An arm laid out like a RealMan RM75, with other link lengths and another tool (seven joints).
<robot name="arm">
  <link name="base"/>
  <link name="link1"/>
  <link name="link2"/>
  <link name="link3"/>
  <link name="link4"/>
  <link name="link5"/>
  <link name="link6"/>
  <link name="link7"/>
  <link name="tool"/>
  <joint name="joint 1" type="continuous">
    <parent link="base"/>
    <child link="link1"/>
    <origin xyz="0 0 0.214" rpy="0 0 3.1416"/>
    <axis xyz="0 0 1"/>
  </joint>
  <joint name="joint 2" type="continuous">
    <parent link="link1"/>
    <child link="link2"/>
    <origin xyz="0 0 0" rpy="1.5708 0 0"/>
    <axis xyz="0 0 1"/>
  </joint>
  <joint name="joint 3" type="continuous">
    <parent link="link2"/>
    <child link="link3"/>
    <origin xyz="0 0.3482 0" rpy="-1.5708 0 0"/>
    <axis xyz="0 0 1"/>
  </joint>
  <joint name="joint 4" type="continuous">
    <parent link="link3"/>
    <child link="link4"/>
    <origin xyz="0 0 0" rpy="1.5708 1.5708 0"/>
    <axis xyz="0 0 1"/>
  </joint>
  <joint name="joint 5" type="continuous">
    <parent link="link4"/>
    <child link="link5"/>
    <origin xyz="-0.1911 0 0" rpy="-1.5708 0 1.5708"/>
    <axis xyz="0 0 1"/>
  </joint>
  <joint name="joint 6" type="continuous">
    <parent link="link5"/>
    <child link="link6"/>
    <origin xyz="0 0 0" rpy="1.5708 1.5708 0"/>
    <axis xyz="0 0 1"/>
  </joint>
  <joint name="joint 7" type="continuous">
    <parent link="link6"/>
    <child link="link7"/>
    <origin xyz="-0.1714 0 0" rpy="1.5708 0 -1.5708"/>
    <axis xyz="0 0 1"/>
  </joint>
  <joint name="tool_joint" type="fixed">
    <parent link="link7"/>
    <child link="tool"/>
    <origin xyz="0.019 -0.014 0.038" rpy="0 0.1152 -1.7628"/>
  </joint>
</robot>
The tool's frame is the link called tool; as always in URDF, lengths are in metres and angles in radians. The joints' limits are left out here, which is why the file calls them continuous.
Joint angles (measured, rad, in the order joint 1, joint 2, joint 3, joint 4, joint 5, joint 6, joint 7), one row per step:
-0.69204 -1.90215 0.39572 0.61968 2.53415 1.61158 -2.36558
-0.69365 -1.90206 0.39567 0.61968 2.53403 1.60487 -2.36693
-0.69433 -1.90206 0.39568 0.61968 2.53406 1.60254 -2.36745
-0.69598 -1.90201 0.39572 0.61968 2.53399 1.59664 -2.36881
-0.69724 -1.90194 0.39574 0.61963 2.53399 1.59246 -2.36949
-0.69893 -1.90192 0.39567 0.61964 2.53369 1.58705 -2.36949
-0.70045 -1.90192 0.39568 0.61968 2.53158 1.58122 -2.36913
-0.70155 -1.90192 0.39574 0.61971 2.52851 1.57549 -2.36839
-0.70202 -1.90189 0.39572 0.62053 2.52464 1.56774 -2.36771
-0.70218 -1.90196 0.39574 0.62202 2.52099 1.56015 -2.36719
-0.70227 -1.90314 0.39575 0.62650 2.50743 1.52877 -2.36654
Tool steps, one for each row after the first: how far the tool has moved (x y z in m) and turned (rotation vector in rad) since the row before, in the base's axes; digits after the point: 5 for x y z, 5 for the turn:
-0.00014 0.00166 0.00050 0.00553 0.00320 0.00110
0.00000 0.00061 0.00015 0.00184 0.00114 0.00032
-0.00002 0.00153 0.00042 0.00477 0.00280 0.00088
0.00002 0.00111 0.00031 0.00336 0.00209 0.00029
0.00014 0.00151 0.00041 0.00465 0.00266 -0.00058
0.00033 0.00171 0.00052 0.00601 0.00163 -0.00113
0.00033 0.00165 0.00056 0.00646 0.00097 -0.00133
-0.00007 0.00194 0.00097 0.00919 0.00186 -0.00063
-0.00021 0.00184 0.00106 0.00929 0.00225 -0.00039
-0.00121 0.00676 0.00356 0.03578 0.00810 0.00162

